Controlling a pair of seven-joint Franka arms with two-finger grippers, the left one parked.
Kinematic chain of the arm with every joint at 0, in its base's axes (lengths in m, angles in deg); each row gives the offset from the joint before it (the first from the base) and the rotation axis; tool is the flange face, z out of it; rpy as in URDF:
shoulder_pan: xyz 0 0 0.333 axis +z
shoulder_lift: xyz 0 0 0 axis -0.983 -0.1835 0
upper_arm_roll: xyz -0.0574 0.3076 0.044 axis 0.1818 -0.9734 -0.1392
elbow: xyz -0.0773 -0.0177 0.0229 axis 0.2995 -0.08 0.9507
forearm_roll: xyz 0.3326 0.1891 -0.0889 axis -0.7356 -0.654 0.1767
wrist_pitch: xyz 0 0 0 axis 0.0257 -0.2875 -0.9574
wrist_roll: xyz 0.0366 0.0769 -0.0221 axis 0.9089 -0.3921 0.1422
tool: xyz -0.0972 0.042 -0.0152 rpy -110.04 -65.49 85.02
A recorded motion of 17 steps. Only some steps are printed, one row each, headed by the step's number.
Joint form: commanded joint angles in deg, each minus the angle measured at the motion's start. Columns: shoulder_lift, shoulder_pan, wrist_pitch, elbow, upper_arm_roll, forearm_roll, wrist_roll.
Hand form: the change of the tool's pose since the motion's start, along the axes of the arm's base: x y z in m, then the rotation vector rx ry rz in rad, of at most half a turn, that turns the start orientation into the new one. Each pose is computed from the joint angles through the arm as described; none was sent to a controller.
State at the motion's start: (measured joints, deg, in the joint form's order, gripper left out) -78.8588 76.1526 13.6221 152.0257 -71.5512 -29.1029 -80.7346
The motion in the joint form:
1: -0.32 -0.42 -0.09 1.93 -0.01 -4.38 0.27
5: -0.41 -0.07 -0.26 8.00 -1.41 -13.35 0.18
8: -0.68 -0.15 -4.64 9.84 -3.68 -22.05 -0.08
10: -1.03 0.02 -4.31 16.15 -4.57 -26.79 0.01
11: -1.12 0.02 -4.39 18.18 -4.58 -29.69 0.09
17: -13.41 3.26 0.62 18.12 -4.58 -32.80 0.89
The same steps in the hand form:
1: 0.0012 0.0054 -0.0179 0.0805 0.0328 -0.0004
5: -0.0023 0.0406 -0.0635 0.2441 0.1302 0.0203
8: -0.0125 0.0802 -0.0779 0.3986 0.2361 0.0575
10: -0.0230 0.0989 -0.1238 0.4855 0.3415 0.0469
11: -0.0272 0.1046 -0.1366 0.5385 0.3741 0.0351
17: 0.0066 0.1353 -0.2415 0.5877 0.5041 0.0102

